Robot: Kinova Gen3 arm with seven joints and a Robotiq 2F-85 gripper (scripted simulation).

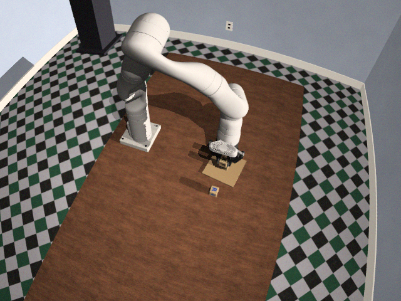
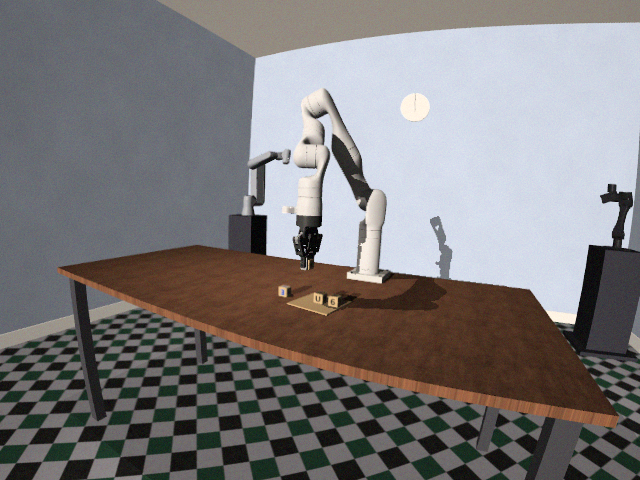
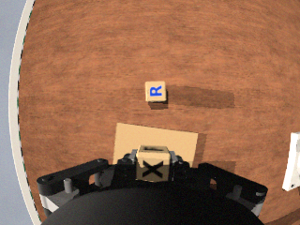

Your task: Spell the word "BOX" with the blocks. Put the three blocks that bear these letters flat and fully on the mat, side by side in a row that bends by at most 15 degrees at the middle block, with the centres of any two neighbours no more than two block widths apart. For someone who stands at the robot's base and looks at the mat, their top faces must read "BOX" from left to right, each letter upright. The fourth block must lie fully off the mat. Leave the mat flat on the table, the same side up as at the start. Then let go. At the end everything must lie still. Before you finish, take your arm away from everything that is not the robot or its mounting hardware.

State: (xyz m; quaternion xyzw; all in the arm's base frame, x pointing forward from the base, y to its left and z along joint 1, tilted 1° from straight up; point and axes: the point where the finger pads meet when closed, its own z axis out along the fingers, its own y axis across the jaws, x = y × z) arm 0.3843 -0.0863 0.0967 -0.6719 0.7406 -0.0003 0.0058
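The tan mat lies 12 cm below my hand and 5 cm to the left of it.
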